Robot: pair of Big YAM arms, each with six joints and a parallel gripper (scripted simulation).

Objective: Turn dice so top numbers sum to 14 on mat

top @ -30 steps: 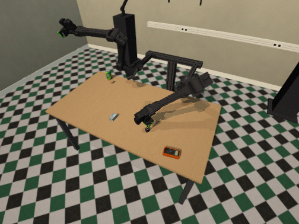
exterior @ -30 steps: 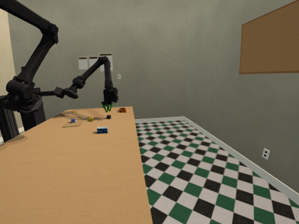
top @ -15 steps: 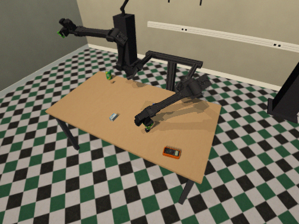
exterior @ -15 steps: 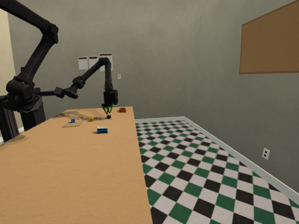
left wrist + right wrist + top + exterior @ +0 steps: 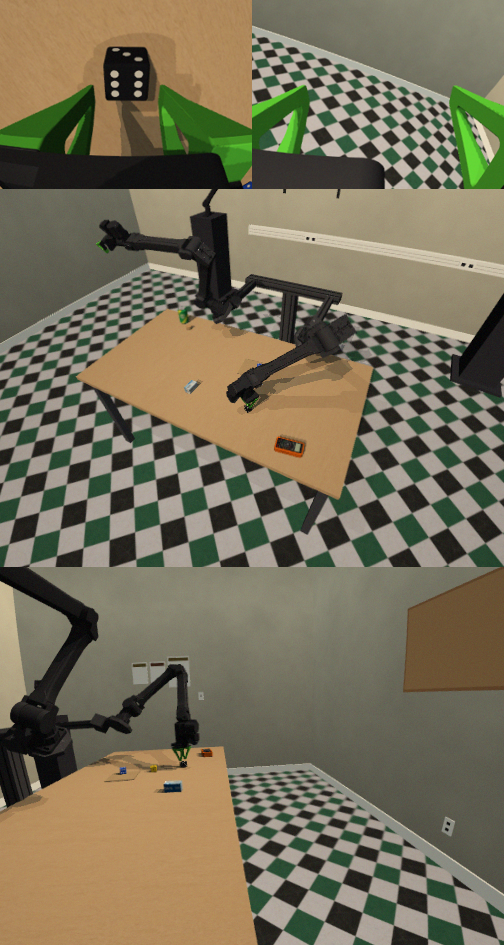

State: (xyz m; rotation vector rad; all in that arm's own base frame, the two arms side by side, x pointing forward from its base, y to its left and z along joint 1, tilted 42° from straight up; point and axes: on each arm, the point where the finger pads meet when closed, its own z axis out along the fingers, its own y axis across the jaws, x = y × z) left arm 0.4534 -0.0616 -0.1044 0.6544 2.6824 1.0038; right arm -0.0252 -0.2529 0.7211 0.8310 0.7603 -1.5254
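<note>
Now: left hand 30 mm above the black die. Round my left hand: blue die 300 mm behind, 100 mm to the right, 30 mm below; then tan mat 280 mm behind, 140 mm to the right, 50 mm below; then yellow die 140 mm behind, 70 mm to the right, 30 mm below.
</note>
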